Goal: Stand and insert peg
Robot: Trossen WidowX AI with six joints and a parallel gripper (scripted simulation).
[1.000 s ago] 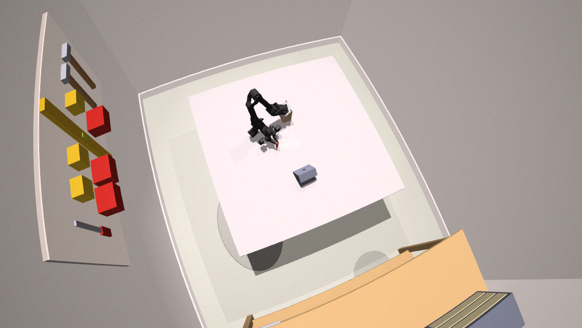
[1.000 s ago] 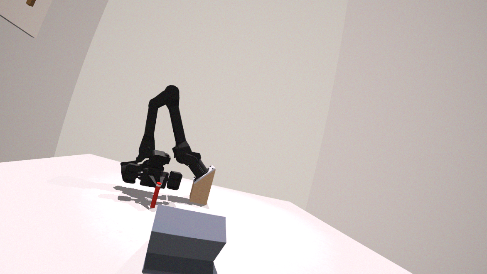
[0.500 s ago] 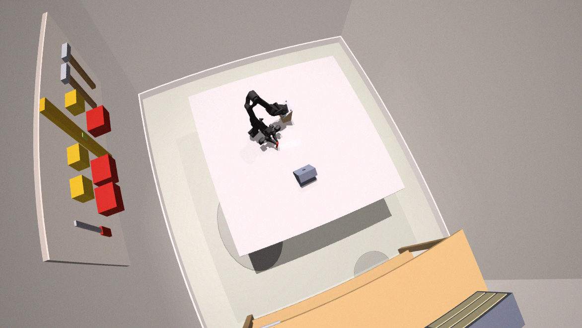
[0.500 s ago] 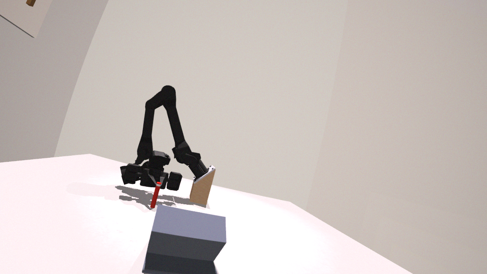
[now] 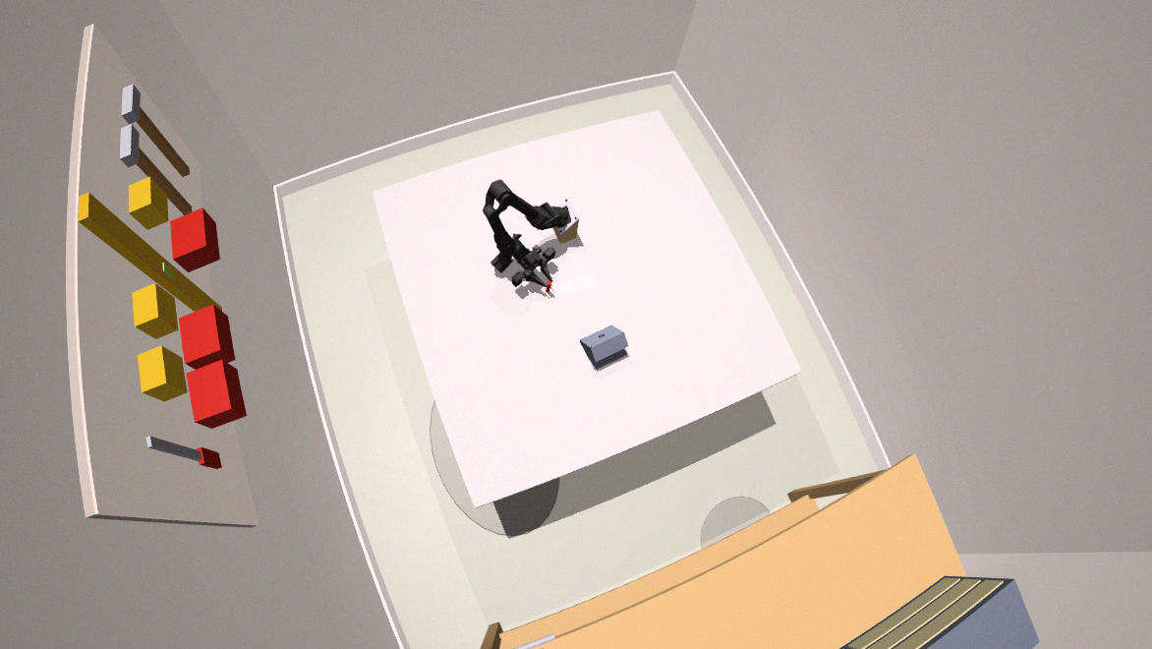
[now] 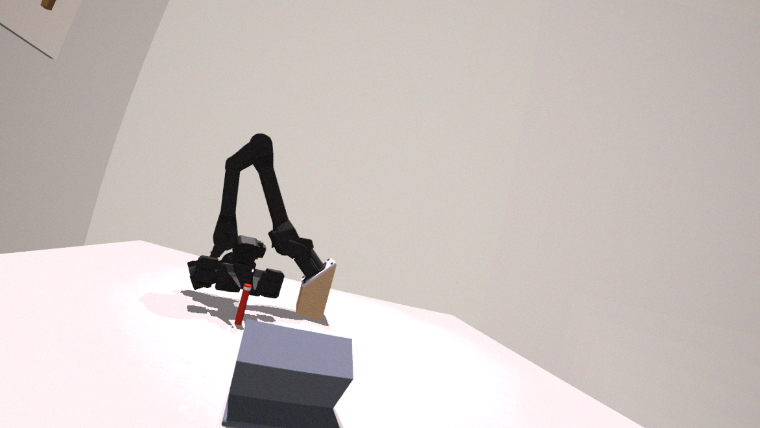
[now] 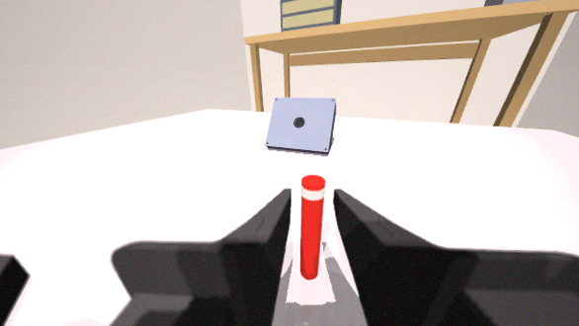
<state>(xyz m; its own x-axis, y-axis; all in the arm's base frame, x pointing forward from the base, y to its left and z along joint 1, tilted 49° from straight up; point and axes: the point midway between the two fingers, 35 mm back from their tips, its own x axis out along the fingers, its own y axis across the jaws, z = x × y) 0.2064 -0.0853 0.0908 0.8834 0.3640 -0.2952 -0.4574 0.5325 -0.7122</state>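
My gripper tip is 10 mm past the peg and 10 mm above it. From my gripper tip the other things lie so: sloped panel: 250 mm ahead, 130 mm to the left, 30 mm below.
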